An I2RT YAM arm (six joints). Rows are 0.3 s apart.
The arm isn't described. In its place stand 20 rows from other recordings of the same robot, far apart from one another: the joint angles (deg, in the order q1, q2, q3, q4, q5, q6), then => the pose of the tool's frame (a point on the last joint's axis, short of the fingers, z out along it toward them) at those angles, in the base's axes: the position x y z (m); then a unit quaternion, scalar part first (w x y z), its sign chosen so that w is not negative.
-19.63 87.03 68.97 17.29 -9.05 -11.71 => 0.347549 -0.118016 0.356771 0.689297 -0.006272 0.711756 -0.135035
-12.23 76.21 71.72 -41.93 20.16 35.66 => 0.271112 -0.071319 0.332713 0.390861 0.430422 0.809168 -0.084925
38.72 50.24 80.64 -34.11 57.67 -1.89 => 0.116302 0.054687 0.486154 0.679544 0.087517 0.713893 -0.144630
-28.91 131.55 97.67 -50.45 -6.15 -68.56 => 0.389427 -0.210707 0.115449 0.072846 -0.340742 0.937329 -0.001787
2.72 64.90 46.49 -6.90 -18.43 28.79 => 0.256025 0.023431 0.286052 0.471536 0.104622 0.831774 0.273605
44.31 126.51 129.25 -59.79 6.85 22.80 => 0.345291 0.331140 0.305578 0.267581 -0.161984 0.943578 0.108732
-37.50 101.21 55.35 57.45 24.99 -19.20 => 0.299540 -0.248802 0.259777 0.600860 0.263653 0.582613 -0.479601
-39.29 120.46 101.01 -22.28 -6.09 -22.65 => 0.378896 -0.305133 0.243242 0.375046 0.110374 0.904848 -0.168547
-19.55 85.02 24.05 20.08 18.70 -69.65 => 0.231644 -0.094369 0.120887 0.188204 -0.318836 0.841647 -0.393132
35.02 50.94 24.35 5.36 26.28 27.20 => 0.171458 0.100899 0.224131 0.567800 0.073286 0.810538 0.123532
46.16 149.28 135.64 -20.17 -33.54 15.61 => 0.391241 0.435811 0.191208 0.256312 -0.353604 0.779013 0.449897
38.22 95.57 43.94 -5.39 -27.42 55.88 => 0.227301 0.199864 0.132831 0.021550 0.076519 0.930835 0.356688
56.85 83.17 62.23 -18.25 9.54 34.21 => 0.181802 0.267563 0.275161 0.353102 -0.141712 0.889660 0.252471
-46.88 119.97 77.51 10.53 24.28 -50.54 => 0.306115 -0.348308 0.164773 0.174945 0.074720 0.857594 -0.477853
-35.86 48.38 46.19 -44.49 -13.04 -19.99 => 0.139509 -0.090928 0.282383 0.373434 0.085962 0.920324 -0.078492
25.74 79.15 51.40 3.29 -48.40 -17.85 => 0.262216 0.155976 0.271379 0.468818 -0.490779 0.629752 0.377833
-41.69 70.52 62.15 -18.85 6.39 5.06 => 0.206718 -0.189420 0.336057 0.478756 0.364801 0.770846 -0.208588
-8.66 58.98 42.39 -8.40 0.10 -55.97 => 0.232530 -0.035479 0.280995 0.453752 -0.337944 0.772673 -0.287887
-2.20 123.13 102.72 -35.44 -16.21 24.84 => 0.475591 -0.008325 0.215846 0.258581 0.180998 0.929825 0.189210
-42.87 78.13 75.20 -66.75 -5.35 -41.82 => 0.186546 -0.168638 0.316621 0.161178 0.000777 0.983281 -0.084737
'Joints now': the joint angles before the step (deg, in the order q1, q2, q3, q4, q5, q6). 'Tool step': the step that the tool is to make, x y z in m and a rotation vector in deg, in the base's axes. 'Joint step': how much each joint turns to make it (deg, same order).
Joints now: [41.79 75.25 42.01 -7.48 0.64 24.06]
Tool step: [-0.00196 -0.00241 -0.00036 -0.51 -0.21 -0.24]
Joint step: [-0.04 -0.70 -0.52 -0.36 0.49 -0.26]
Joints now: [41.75 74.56 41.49 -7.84 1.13 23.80]
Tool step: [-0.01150 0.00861 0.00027 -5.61 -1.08 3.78]
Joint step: [3.40 -0.05 1.00 -3.95 2.96 -3.82]
